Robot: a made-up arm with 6 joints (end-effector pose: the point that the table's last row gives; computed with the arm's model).
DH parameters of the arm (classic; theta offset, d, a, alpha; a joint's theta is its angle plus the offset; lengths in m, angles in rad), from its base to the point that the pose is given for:
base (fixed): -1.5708 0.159 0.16 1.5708
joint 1: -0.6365 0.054 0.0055 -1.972
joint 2: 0 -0.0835 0.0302 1.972
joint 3: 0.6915 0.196 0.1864 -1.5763
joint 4: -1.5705 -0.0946 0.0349 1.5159
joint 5: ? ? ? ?
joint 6: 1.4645 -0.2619 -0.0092 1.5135
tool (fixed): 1.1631 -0.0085 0 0
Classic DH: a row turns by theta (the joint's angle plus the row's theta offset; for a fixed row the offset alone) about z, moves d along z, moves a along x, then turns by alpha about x.
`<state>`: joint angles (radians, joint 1 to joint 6).
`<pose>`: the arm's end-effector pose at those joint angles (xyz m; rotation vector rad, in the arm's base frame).
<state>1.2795 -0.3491 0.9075 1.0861 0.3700 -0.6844</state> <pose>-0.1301 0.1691 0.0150 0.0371 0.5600 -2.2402</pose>
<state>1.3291 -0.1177 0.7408 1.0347 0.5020 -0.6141</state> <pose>-0.1801 0.1278 0.0769 0.0481 0.6084 -2.0939</pose>
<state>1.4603 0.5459 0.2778 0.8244 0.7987 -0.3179</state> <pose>-0.1754 -0.0009 0.2466 0.2303 0.9024 -1.8270</pose>
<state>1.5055 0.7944 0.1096 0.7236 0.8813 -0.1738</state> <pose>-0.1232 -0.0401 0.2892 0.3243 1.0582 -1.8285</pose>
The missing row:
joint 5: -1.2966 0.1031 -0.3427 1.0457
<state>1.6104 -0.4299 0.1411 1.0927 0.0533 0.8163</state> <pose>-0.2709 0.2045 0.2685 1.8965 0.0702 -1.9729</pose>
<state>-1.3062 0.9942 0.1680 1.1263 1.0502 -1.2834</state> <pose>-0.2111 -0.2282 0.1274 0.7719 1.1938 1.2251</pose>
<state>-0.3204 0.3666 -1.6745 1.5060 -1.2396 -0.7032</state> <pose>-0.1803 0.2470 -0.4799 -0.4292 0.4877 -2.2046</pose>
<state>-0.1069 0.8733 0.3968 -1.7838 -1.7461 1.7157</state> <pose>-0.0891 0.0411 -0.2587 -1.8325 -0.6900 -2.4277</pose>
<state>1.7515 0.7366 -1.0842 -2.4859 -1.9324 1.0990</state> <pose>-0.1541 -0.3498 -0.1850 1.5813 0.1374 0.5676</pose>
